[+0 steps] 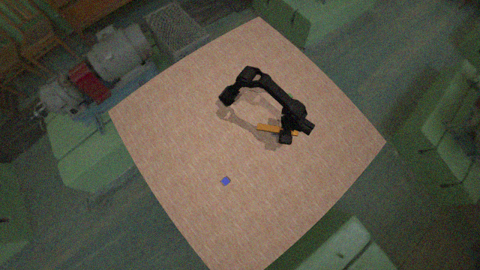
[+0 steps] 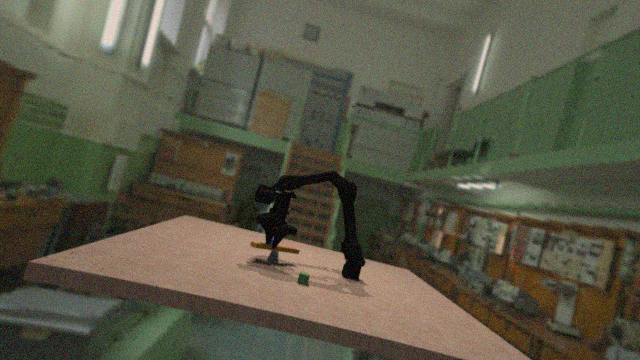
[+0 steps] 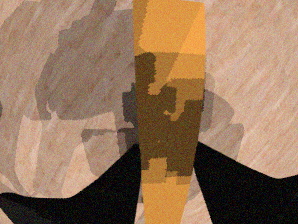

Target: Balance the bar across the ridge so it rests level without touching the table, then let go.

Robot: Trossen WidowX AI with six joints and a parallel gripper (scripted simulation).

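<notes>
My gripper tip is 2 cm to the left of the orange bar and 2 cm past it. The rest, counted from my gripper tip: small green cube 19 cm to the left, 13 cm behind, 4 cm below; then small blue cube 40 cm to the right, 4 cm below, 1 cm ahead.
</notes>
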